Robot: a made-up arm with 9 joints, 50 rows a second.
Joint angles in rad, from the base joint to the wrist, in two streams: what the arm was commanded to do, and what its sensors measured. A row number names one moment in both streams.
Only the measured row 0 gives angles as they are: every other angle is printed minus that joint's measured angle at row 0.
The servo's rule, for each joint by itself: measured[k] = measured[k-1] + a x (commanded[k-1-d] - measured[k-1]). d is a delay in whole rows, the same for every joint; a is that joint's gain. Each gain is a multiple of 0.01, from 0.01 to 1. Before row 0 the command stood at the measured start. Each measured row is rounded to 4 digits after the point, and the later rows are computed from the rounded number. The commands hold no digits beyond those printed.
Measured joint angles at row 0: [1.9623, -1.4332, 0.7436, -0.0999, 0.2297, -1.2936, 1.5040, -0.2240, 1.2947]
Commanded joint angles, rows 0 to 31: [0.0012, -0.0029, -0.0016, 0.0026, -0.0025, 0.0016, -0.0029, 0.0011, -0.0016]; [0.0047, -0.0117, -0.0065, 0.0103, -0.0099, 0.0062, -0.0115, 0.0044, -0.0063]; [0.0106, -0.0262, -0.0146, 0.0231, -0.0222, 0.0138, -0.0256, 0.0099, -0.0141]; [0.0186, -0.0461, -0.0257, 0.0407, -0.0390, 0.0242, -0.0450, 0.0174, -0.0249]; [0.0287, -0.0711, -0.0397, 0.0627, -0.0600, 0.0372, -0.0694, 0.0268, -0.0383]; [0.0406, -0.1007, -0.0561, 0.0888, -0.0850, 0.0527, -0.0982, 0.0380, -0.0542]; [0.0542, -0.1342, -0.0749, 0.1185, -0.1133, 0.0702, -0.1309, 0.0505, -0.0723]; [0.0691, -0.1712, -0.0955, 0.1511, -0.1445, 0.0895, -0.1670, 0.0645, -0.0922]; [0.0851, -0.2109, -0.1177, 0.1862, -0.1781, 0.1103, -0.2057, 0.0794, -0.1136]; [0.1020, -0.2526, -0.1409, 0.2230, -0.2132, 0.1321, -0.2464, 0.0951, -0.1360]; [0.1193, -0.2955, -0.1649, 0.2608, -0.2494, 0.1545, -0.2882, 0.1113, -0.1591]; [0.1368, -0.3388, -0.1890, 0.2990, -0.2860, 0.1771, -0.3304, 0.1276, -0.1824]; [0.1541, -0.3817, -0.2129, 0.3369, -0.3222, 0.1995, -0.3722, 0.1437, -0.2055]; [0.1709, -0.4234, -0.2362, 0.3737, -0.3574, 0.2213, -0.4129, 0.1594, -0.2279]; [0.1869, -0.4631, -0.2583, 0.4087, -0.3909, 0.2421, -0.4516, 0.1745, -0.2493]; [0.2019, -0.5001, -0.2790, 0.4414, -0.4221, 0.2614, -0.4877, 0.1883, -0.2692]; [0.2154, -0.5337, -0.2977, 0.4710, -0.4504, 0.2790, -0.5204, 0.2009, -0.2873]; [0.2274, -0.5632, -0.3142, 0.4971, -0.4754, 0.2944, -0.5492, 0.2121, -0.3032]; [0.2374, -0.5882, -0.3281, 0.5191, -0.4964, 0.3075, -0.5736, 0.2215, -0.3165]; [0.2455, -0.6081, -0.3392, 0.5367, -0.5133, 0.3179, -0.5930, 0.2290, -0.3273]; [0.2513, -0.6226, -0.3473, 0.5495, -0.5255, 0.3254, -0.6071, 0.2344, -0.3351]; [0.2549, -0.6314, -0.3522, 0.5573, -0.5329, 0.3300, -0.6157, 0.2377, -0.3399]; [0.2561, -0.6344, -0.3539, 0.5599, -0.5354, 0.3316, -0.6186, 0.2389, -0.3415]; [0.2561, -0.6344, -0.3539, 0.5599, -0.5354, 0.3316, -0.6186, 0.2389, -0.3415]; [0.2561, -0.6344, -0.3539, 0.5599, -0.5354, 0.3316, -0.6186, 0.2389, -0.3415]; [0.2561, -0.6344, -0.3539, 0.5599, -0.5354, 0.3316, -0.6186, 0.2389, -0.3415]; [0.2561, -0.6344, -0.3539, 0.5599, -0.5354, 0.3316, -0.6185, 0.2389, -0.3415]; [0.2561, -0.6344, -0.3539, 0.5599, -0.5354, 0.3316, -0.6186, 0.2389, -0.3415]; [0.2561, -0.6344, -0.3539, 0.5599, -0.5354, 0.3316, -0.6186, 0.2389, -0.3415]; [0.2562, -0.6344, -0.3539, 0.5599, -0.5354, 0.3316, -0.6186, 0.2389, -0.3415]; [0.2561, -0.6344, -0.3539, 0.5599, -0.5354, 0.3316, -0.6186, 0.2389, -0.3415]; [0.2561, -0.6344, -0.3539, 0.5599, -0.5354, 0.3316, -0.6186, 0.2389, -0.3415]
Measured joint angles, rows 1 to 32: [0.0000, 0.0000, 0.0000, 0.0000, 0.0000, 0.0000, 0.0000, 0.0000, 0.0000]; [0.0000, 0.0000, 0.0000, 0.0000, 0.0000, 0.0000, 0.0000, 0.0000, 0.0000]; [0.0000, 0.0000, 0.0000, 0.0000, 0.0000, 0.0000, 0.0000, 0.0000, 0.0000]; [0.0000, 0.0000, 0.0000, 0.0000, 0.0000, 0.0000, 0.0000, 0.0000, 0.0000]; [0.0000, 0.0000, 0.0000, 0.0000, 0.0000, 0.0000, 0.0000, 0.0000, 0.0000]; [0.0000, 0.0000, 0.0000, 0.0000, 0.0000, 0.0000, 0.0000, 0.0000, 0.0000]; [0.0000, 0.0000, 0.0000, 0.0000, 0.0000, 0.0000, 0.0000, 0.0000, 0.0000]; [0.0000, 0.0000, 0.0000, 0.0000, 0.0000, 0.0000, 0.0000, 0.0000, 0.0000]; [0.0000, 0.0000, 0.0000, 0.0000, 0.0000, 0.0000, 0.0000, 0.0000, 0.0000]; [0.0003, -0.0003, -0.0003, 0.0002, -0.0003, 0.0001, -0.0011, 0.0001, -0.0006]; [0.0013, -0.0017, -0.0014, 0.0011, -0.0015, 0.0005, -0.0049, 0.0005, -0.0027]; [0.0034, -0.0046, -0.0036, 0.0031, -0.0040, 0.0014, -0.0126, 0.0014, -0.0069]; [0.0069, -0.0096, -0.0074, 0.0065, -0.0082, 0.0030, -0.0246, 0.0030, -0.0136]; [0.0119, -0.0170, -0.0129, 0.0116, -0.0144, 0.0054, -0.0412, 0.0054, -0.0227]; [0.0185, -0.0270, -0.0202, 0.0185, -0.0229, 0.0087, -0.0623, 0.0087, -0.0344]; [0.0267, -0.0399, -0.0295, 0.0275, -0.0337, 0.0130, -0.0877, 0.0129, -0.0484]; [0.0365, -0.0557, -0.0407, 0.0386, -0.0470, 0.0184, -0.1170, 0.0181, -0.0646]; [0.0477, -0.0743, -0.0538, 0.0519, -0.0627, 0.0248, -0.1498, 0.0242, -0.0827]; [0.0602, -0.0957, -0.0686, 0.0673, -0.0808, 0.0323, -0.1855, 0.0313, -0.1024]; [0.0738, -0.1197, -0.0850, 0.0847, -0.1010, 0.0409, -0.2235, 0.0393, -0.1234]; [0.0883, -0.1460, -0.1027, 0.1040, -0.1232, 0.0504, -0.2631, 0.0481, -0.1452]; [0.1034, -0.1743, -0.1214, 0.1250, -0.1471, 0.0608, -0.3035, 0.0577, -0.1675]; [0.1189, -0.2042, -0.1409, 0.1474, -0.1723, 0.0720, -0.3440, 0.0679, -0.1898]; [0.1345, -0.2353, -0.1609, 0.1709, -0.1985, 0.0839, -0.3838, 0.0786, -0.2118]; [0.1500, -0.2671, -0.1810, 0.1952, -0.2253, 0.0963, -0.4222, 0.0896, -0.2330]; [0.1650, -0.2991, -0.2008, 0.2200, -0.2523, 0.1091, -0.4585, 0.1007, -0.2531]; [0.1794, -0.3308, -0.2201, 0.2449, -0.2791, 0.1221, -0.4921, 0.1118, -0.2716]; [0.1927, -0.3617, -0.2385, 0.2696, -0.3052, 0.1351, -0.5223, 0.1228, -0.2882]; [0.2048, -0.3913, -0.2556, 0.2936, -0.3302, 0.1479, -0.5485, 0.1334, -0.3027]; [0.2155, -0.4191, -0.2712, 0.3166, -0.3536, 0.1603, -0.5702, 0.1435, -0.3147]; [0.2246, -0.4446, -0.2850, 0.3383, -0.3751, 0.1722, -0.5870, 0.1529, -0.3240]; [0.2318, -0.4674, -0.2967, 0.3582, -0.3943, 0.1834, -0.5987, 0.1615, -0.3305]
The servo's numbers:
d 9
a 0.23 0.12 0.17 0.09 0.12 0.07 0.37 0.10 0.37

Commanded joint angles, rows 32 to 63: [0.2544, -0.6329, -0.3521, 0.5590, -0.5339, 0.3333, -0.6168, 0.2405, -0.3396]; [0.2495, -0.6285, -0.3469, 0.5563, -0.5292, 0.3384, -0.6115, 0.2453, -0.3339]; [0.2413, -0.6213, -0.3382, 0.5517, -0.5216, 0.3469, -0.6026, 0.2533, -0.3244]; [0.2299, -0.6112, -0.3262, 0.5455, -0.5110, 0.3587, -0.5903, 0.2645, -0.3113]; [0.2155, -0.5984, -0.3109, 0.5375, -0.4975, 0.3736, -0.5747, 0.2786, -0.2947]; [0.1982, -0.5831, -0.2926, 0.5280, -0.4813, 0.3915, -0.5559, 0.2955, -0.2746]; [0.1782, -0.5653, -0.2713, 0.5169, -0.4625, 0.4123, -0.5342, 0.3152, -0.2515]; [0.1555, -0.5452, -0.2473, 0.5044, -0.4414, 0.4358, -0.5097, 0.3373, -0.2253]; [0.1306, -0.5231, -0.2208, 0.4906, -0.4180, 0.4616, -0.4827, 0.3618, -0.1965]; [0.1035, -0.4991, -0.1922, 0.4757, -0.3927, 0.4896, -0.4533, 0.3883, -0.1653]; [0.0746, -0.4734, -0.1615, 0.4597, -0.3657, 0.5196, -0.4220, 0.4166, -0.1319]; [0.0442, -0.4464, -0.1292, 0.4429, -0.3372, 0.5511, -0.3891, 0.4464, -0.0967]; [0.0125, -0.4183, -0.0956, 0.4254, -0.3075, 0.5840, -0.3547, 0.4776, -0.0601]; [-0.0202, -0.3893, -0.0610, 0.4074, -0.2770, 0.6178, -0.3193, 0.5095, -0.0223]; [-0.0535, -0.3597, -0.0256, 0.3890, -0.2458, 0.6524, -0.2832, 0.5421, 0.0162]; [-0.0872, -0.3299, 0.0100, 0.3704, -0.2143, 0.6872, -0.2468, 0.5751, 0.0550]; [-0.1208, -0.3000, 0.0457, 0.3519, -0.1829, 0.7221, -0.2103, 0.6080, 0.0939]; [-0.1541, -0.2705, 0.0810, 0.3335, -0.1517, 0.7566, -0.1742, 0.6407, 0.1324]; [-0.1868, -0.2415, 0.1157, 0.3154, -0.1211, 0.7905, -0.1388, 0.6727, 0.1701]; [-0.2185, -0.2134, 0.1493, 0.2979, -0.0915, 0.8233, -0.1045, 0.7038, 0.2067]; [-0.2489, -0.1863, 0.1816, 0.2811, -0.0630, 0.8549, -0.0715, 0.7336, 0.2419]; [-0.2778, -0.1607, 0.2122, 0.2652, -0.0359, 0.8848, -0.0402, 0.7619, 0.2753]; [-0.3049, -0.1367, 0.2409, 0.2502, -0.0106, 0.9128, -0.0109, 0.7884, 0.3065]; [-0.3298, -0.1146, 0.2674, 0.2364, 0.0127, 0.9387, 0.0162, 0.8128, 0.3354]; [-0.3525, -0.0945, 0.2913, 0.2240, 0.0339, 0.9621, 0.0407, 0.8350, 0.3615]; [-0.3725, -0.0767, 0.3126, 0.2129, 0.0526, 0.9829, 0.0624, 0.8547, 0.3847]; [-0.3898, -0.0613, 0.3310, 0.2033, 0.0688, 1.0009, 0.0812, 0.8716, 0.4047]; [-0.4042, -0.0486, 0.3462, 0.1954, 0.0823, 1.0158, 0.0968, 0.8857, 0.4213]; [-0.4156, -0.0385, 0.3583, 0.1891, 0.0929, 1.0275, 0.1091, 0.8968, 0.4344]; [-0.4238, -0.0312, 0.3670, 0.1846, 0.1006, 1.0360, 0.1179, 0.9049, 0.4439]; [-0.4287, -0.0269, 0.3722, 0.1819, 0.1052, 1.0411, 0.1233, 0.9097, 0.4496]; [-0.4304, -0.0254, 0.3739, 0.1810, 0.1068, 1.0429, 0.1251, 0.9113, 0.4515]
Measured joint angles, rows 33 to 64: [0.2374, -0.4874, -0.3064, 0.3764, -0.4112, 0.1938, -0.6061, 0.1692, -0.3346]; [0.2417, -0.5050, -0.3145, 0.3929, -0.4261, 0.2034, -0.6107, 0.1762, -0.3372]; [0.2450, -0.5205, -0.3212, 0.4079, -0.4392, 0.2124, -0.6136, 0.1825, -0.3388]; [0.2476, -0.5342, -0.3268, 0.4216, -0.4507, 0.2207, -0.6154, 0.1881, -0.3398]; [0.2496, -0.5462, -0.3314, 0.4340, -0.4609, 0.2285, -0.6166, 0.1932, -0.3404]; [0.2511, -0.5568, -0.3352, 0.4453, -0.4698, 0.2357, -0.6173, 0.1978, -0.3408]; [0.2523, -0.5661, -0.3384, 0.4556, -0.4777, 0.2424, -0.6178, 0.2019, -0.3411]; [0.2532, -0.5743, -0.3410, 0.4650, -0.4846, 0.2486, -0.6181, 0.2056, -0.3412]; [0.2539, -0.5815, -0.3432, 0.4735, -0.4907, 0.2544, -0.6183, 0.2089, -0.3413]; [0.2540, -0.5877, -0.3447, 0.4812, -0.4959, 0.2599, -0.6177, 0.2121, -0.3407]; [0.2530, -0.5926, -0.3451, 0.4880, -0.4999, 0.2654, -0.6154, 0.2154, -0.3382]; [0.2503, -0.5960, -0.3439, 0.4937, -0.5025, 0.2711, -0.6107, 0.2192, -0.3331]; [0.2456, -0.5978, -0.3409, 0.4984, -0.5035, 0.2772, -0.6032, 0.2237, -0.3250]; [0.2387, -0.5979, -0.3358, 0.5019, -0.5028, 0.2839, -0.5927, 0.2292, -0.3138]; [0.2294, -0.5961, -0.3285, 0.5042, -0.5002, 0.2914, -0.5791, 0.2358, -0.2993]; [0.2176, -0.5924, -0.3188, 0.5053, -0.4957, 0.2999, -0.5625, 0.2437, -0.2816]; [0.2033, -0.5867, -0.3066, 0.5052, -0.4892, 0.3094, -0.5430, 0.2531, -0.2608]; [0.1866, -0.5791, -0.2920, 0.5039, -0.4807, 0.3201, -0.5207, 0.2640, -0.2370]; [0.1675, -0.5695, -0.2750, 0.5014, -0.4701, 0.3320, -0.4958, 0.2764, -0.2105]; [0.1461, -0.5580, -0.2557, 0.4976, -0.4576, 0.3451, -0.4685, 0.2904, -0.1814]; [0.1227, -0.5446, -0.2342, 0.4927, -0.4432, 0.3595, -0.4391, 0.3060, -0.1501]; [0.0974, -0.5294, -0.2106, 0.4866, -0.4269, 0.3752, -0.4079, 0.3232, -0.1168]; [0.0704, -0.5126, -0.1852, 0.4795, -0.4089, 0.3922, -0.3751, 0.3418, -0.0818]; [0.0419, -0.4943, -0.1581, 0.4714, -0.3893, 0.4104, -0.3411, 0.3618, -0.0455]; [0.0122, -0.4746, -0.1295, 0.4623, -0.3683, 0.4298, -0.3062, 0.3831, -0.0083]; [-0.0184, -0.4536, -0.0997, 0.4524, -0.3461, 0.4503, -0.2707, 0.4056, 0.0295]; [-0.0496, -0.4316, -0.0690, 0.4417, -0.3228, 0.4717, -0.2350, 0.4291, 0.0676]; [-0.0812, -0.4088, -0.0376, 0.4303, -0.2986, 0.4940, -0.1994, 0.4535, 0.1055]; [-0.1128, -0.3854, -0.0058, 0.4184, -0.2737, 0.5171, -0.1643, 0.4785, 0.1429]; [-0.1441, -0.3615, 0.0261, 0.4060, -0.2484, 0.5407, -0.1300, 0.5040, 0.1795]; [-0.1749, -0.3374, 0.0577, 0.3933, -0.2229, 0.5648, -0.0968, 0.5298, 0.2149]; [-0.2048, -0.3133, 0.0888, 0.3804, -0.1974, 0.5892, -0.0650, 0.5557, 0.2488]
